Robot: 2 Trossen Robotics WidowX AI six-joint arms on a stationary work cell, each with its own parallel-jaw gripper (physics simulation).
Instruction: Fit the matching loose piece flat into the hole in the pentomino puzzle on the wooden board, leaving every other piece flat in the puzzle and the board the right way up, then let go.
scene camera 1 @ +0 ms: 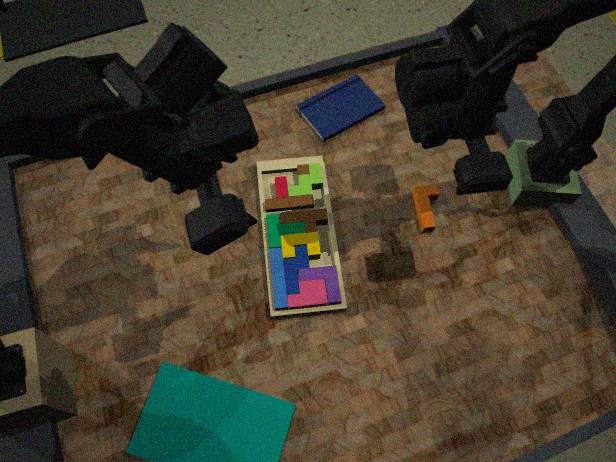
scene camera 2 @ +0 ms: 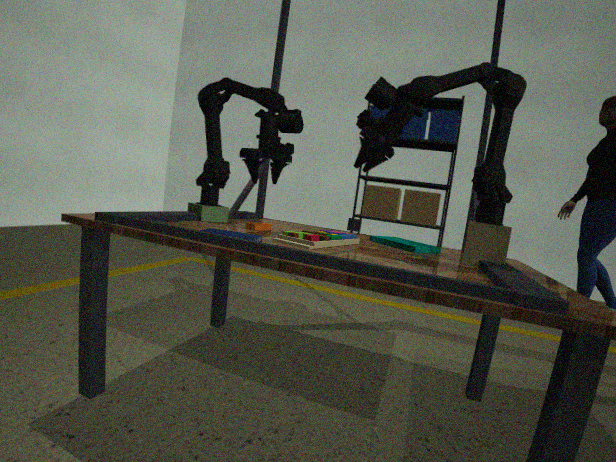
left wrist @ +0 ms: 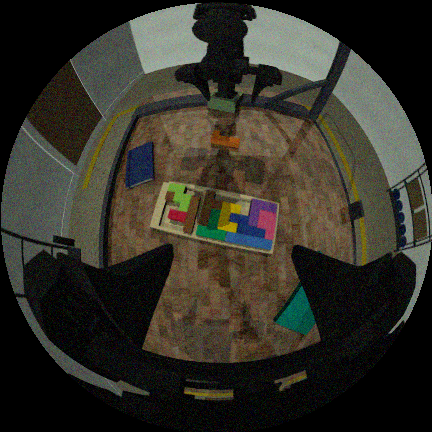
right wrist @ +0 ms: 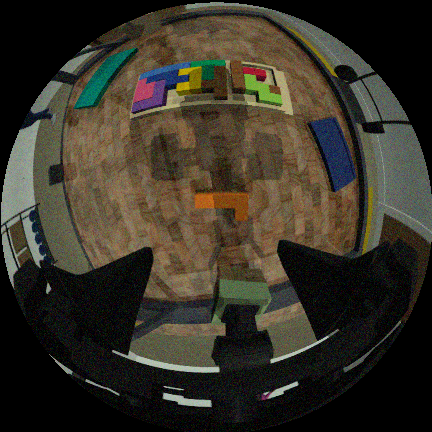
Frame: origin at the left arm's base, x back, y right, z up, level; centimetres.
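Seen in the pictures: left gripper, fingertip midpoint: (scene camera 1: pixel 244 190) (scene camera 2: pixel 359 169) (left wrist: pixel 235 251); right gripper, fingertip midpoint: (scene camera 1: pixel 450 167) (scene camera 2: pixel 265 184) (left wrist: pixel 229 100) (right wrist: pixel 215 251); left arm's base, link origin: (scene camera 2: pixel 488 223); right arm's base, link origin: (scene camera 1: pixel 547 166) (scene camera 2: pixel 208 205) (left wrist: pixel 225 93) (right wrist: pixel 239 313).
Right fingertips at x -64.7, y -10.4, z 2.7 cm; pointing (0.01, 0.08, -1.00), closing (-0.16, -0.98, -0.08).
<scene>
Offsets run from my right fingertips to a thing's top centre. "spot": to the spot under its first point.
The orange L-shaped piece {dx -0.2, dy -0.5, dz -12.4 cm} (scene camera 1: pixel 423 209) (scene camera 2: pixel 258 227) (left wrist: pixel 226 140) (right wrist: pixel 220 200) lies loose on the table, to the right of the board in scene camera 1. The wooden board (scene camera 1: pixel 308 313) (right wrist: pixel 288 92) lies on the table with coloured pieces in it, among them a purple piece {dx +21.4, dy +7.4, dz -11.8 cm} (scene camera 1: pixel 332 280) (left wrist: pixel 256 211) and a yellow piece (scene camera 1: pixel 288 246) (left wrist: pixel 228 219). A bare hole {spot: dx +18.2, dy +0.7, dz -13.7 cm} (scene camera 1: pixel 325 245) shows along its right side in scene camera 1. My left gripper (scene camera 2: pixel 361 168) (left wrist: pixel 235 251) is open and empty, high above the table. My right gripper (scene camera 2: pixel 266 182) (right wrist: pixel 215 251) is open and empty above the table, near the orange piece.
A blue book-like slab {dx +6.9, dy -24.6, dz -13.1 cm} (scene camera 1: pixel 342 107) (left wrist: pixel 140 165) (right wrist: pixel 333 154) lies beyond the board in scene camera 1. A teal slab {dx +41.6, dy +22.6, dz -12.5 cm} (scene camera 1: pixel 215 412) (scene camera 2: pixel 405 244) (right wrist: pixel 106 78) lies at its near side. A green block {dx -20.8, dy -0.6, dz -9.3 cm} (scene camera 1: pixel 520 185) (scene camera 2: pixel 215 213) stands at the right arm's base. Dark rails edge the table.
</scene>
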